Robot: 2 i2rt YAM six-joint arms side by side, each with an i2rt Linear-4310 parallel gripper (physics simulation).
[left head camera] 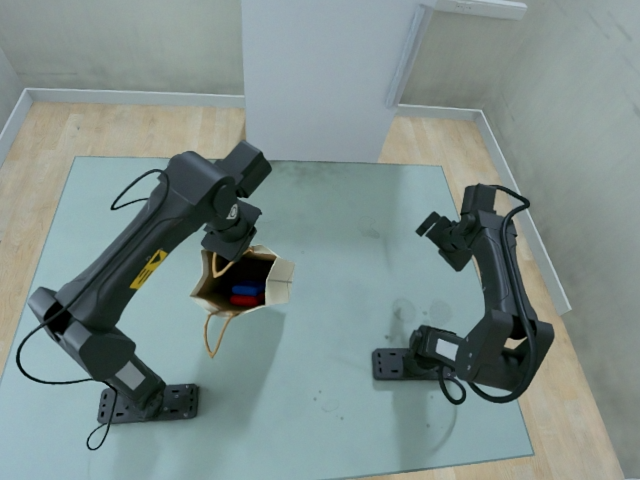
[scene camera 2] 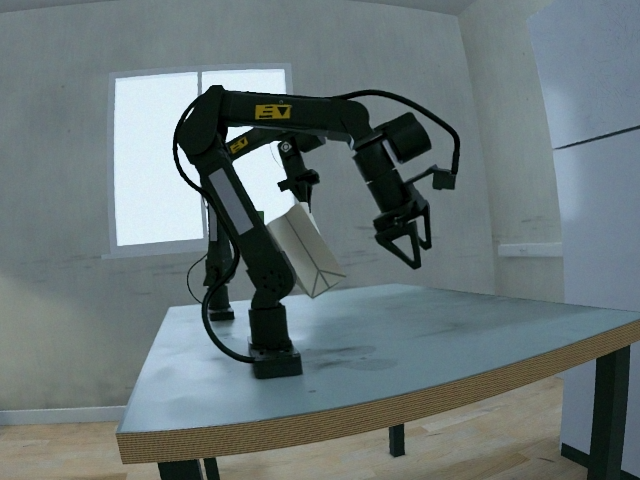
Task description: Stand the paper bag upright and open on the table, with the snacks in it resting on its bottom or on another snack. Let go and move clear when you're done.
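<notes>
The cream paper bag (left head camera: 279,281) (scene camera 2: 305,245) hangs tilted and appears raised off the table, with its open mouth up and its base tipped toward the right in the scene view. A blue snack (left head camera: 249,287) and a red snack (left head camera: 247,299) show inside; how they rest is hidden. One tan handle (left head camera: 206,333) hangs outside at the near side. My left gripper (left head camera: 238,255) (scene camera 2: 306,202) is shut on the bag at its upper edge; the exact grip is hidden. My right gripper (left head camera: 454,258) (scene camera 2: 421,256) is open and empty, above the table, apart from the bag.
The pale green table top (left head camera: 330,413) (scene camera 2: 439,351) lies below both arms. The left arm base (left head camera: 180,400) and right arm base (left head camera: 385,364) stand near the front. A tall pale panel (left head camera: 320,77) (scene camera 2: 599,206) stands beyond the table.
</notes>
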